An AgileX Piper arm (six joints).
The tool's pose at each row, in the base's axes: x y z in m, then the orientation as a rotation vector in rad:
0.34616 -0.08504 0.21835 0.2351 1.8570 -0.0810
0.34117 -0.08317 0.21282 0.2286 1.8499 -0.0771
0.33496 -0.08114 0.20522 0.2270 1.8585 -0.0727
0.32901 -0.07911 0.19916 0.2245 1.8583 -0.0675
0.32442 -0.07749 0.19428 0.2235 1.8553 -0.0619
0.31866 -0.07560 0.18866 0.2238 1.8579 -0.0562
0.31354 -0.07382 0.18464 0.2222 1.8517 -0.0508
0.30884 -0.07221 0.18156 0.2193 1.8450 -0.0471
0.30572 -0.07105 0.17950 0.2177 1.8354 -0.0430
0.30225 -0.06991 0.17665 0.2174 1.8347 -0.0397
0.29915 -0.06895 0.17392 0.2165 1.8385 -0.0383
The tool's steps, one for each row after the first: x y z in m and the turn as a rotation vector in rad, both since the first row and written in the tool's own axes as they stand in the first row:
0.00688 0.00046 -0.00338 -0.0063 -0.0074 -0.0017
0.01609 0.00070 -0.00732 -0.0099 0.0013 -0.0015
0.02377 0.00109 -0.01147 -0.0147 0.0013 -0.0005
0.02989 0.00143 -0.01462 -0.0192 -0.0014 0.0020
0.03707 0.00174 -0.01870 -0.0229 0.0016 0.0048
0.04254 0.00219 -0.02263 -0.0277 -0.0043 0.0072
0.04697 0.00261 -0.02641 -0.0320 -0.0109 0.0078
0.04994 0.00298 -0.02894 -0.0360 -0.0203 0.0099
0.05376 0.00321 -0.03155 -0.0384 -0.0207 0.0114
0.05734 0.00334 -0.03383 -0.0397 -0.0169 0.0111

